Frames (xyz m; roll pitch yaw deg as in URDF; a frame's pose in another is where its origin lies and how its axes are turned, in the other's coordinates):
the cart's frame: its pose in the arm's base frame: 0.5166 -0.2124 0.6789 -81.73 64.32 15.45
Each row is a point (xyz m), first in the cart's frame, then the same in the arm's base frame.
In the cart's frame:
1: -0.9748 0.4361 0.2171
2: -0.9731 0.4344 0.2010
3: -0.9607 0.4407 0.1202
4: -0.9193 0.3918 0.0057
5: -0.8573 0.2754 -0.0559
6: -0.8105 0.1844 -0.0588
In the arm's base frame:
1: -0.3123 -0.1535 1.3839
2: -0.3078 -0.1691 1.3821
3: -0.2971 -0.2481 1.3632
4: -0.2200 -0.3517 1.3397
5: -0.0810 -0.3939 1.3299
6: 0.0206 -0.3823 1.3266

